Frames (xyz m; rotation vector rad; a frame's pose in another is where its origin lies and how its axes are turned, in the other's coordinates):
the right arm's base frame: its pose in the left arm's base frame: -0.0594 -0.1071 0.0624 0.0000 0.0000 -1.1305
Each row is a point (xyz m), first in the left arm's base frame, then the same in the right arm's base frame.
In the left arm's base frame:
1: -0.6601 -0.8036 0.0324
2: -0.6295 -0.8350 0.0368
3: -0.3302 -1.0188 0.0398
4: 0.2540 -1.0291 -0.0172
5: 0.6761 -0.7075 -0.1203
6: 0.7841 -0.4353 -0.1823
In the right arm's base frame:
1: 0.3740 -0.8403 -0.0300
2: 0.4155 -0.8260 -0.0256
3: 0.7093 -0.6335 -0.0226
4: 0.9676 -0.1095 -0.0796
5: 0.8566 0.4095 -0.1827
6: 0.6564 0.6232 -0.2447

